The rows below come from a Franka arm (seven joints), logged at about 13 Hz.
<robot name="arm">
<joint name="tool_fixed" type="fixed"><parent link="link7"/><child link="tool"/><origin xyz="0 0 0.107" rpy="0 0 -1.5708"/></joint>
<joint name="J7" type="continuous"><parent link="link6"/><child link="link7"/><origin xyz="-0.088 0 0" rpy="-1.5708 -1.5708 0"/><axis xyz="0 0 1"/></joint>
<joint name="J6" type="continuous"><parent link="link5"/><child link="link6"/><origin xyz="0 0 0" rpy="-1.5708 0 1.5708"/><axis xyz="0 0 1"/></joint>
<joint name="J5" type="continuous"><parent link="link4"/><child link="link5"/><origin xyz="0.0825 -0.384 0" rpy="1.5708 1.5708 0"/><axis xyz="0 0 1"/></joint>
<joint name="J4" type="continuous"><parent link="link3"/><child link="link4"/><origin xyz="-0.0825 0 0" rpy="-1.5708 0 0"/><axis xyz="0 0 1"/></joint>
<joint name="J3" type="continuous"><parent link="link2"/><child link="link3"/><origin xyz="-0.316 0 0" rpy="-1.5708 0 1.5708"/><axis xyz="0 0 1"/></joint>
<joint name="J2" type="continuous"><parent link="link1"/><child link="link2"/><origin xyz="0 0 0" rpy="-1.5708 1.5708 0"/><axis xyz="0 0 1"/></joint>
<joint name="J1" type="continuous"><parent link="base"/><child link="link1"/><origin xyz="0 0 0.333" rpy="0 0 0"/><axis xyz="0 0 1"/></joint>
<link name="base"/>
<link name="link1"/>
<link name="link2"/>
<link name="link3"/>
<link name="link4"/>
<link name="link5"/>
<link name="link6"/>
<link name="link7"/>
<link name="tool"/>
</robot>
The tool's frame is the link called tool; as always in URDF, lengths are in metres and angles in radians. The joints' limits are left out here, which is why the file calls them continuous.
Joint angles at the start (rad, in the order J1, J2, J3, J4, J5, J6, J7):
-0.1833 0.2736 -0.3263 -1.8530 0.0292 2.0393 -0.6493
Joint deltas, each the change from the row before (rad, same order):
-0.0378 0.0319 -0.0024 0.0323 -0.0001 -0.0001 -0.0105
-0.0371 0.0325 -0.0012 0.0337 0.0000 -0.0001 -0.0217
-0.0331 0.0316 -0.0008 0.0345 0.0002 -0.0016 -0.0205
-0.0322 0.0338 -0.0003 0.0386 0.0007 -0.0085 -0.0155
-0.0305 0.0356 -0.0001 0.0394 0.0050 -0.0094 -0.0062
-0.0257 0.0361 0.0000 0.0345 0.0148 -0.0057 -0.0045
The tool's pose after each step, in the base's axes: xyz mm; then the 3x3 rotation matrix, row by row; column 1 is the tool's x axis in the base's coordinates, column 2 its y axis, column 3 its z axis. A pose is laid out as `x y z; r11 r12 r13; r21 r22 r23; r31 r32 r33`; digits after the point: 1 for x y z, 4 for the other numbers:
537.1 -312.4 372.2; 0.9894 0.1072 -0.0976; 0.1052 -0.9941 -0.0246; -0.0996 0.0141 -0.9949
533.6 -336.1 368.0; 0.9904 0.0941 -0.1017; 0.0913 -0.9953 -0.0313; -0.1042 0.0217 -0.9943
530.5 -357.3 364.3; 0.9908 0.0844 -0.1059; 0.0808 -0.9960 -0.0377; -0.1087 0.0288 -0.9937
527.4 -377.7 360.2; 0.9909 0.0712 -0.1144; 0.0668 -0.9969 -0.0410; -0.1170 0.0330 -0.9926
524.4 -396.9 354.9; 0.9913 0.0488 -0.1224; 0.0441 -0.9982 -0.0402; -0.1241 0.0345 -0.9917
522.4 -412.8 347.0; 0.9917 0.0247 -0.1259; 0.0208 -0.9993 -0.0318; -0.1266 0.0290 -0.9915

